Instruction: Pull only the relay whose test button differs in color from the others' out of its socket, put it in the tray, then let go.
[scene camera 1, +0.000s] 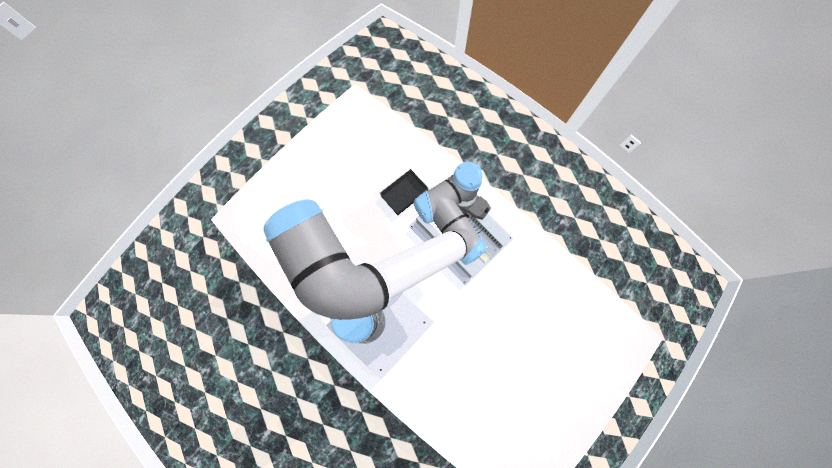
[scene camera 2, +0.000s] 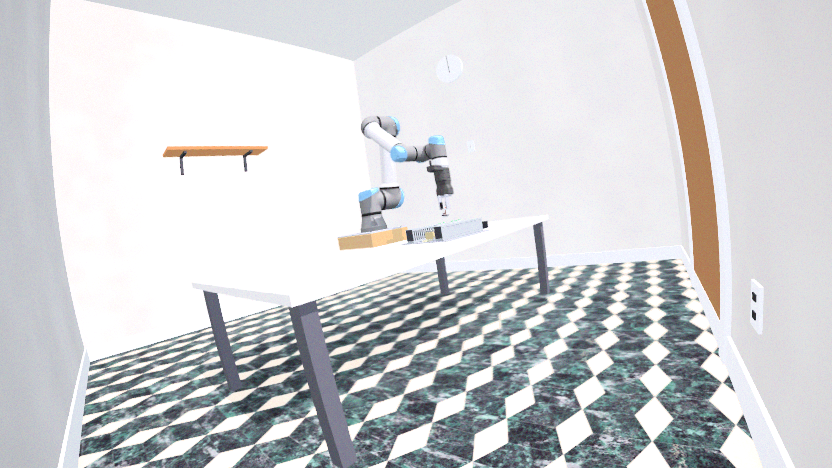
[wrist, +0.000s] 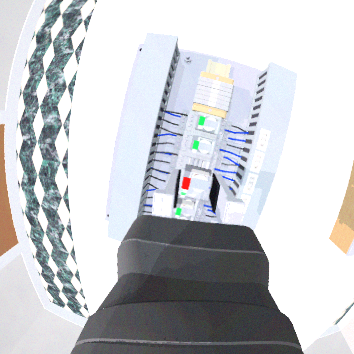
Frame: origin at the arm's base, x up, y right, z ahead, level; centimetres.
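Seen in the pictures: gripper, between the fingertips: (scene camera 2: 444, 209) (wrist: 194, 182); arm's base, origin of its link: (scene camera 2: 374, 230).
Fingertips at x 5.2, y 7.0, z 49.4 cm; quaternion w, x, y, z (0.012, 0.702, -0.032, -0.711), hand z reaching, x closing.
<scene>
Offsets run from my fingertips to a thing's middle. "*": to the spot under its first point.
The relay with the red test button {dx -1.3, dy +0.0, dz -0.1 cm} (wrist: 199, 181) (scene camera 2: 445, 213) is clamped between the finger pads of my gripper (wrist: 194, 182) (scene camera 2: 443, 209). In the scene camera 2 view it hangs above the panel, apart from it. The gripper is shut on this relay; the fingertips are hidden under the wrist in the scene camera 1 view. Relays with green test buttons sit in the row: one relay {dx -7.9, dy +5.8, dz -1.3 cm} (wrist: 206, 123) and another relay {dx -7.9, dy +2.9, dz -0.8 cm} (wrist: 205, 146) ahead, and a third relay {dx -7.9, dy -5.7, dz +0.9 cm} (wrist: 186, 209) partly hidden nearer the gripper body. The black tray {* dx -12.4, dy -28.2, dz -7.5 cm} (scene camera 1: 390, 203) lies on the table beside the panel.
The panel {* dx -12.4, dy +15.1, dz -6.8 cm} (wrist: 240, 70) carries slotted wire ducts, a left duct {dx -9.4, dy +3.0, dz +7.7 cm} (wrist: 132, 145) and a right duct {* dx -6.4, dy +10.3, dz -10.3 cm} (wrist: 277, 95), with blue and black wires between. Terminal blocks {dx -8.0, dy +9.6, dz -2.0 cm} (wrist: 213, 95) stand at the row's end. The robot's base plate (scene camera 1: 407, 337) is on the table.
</scene>
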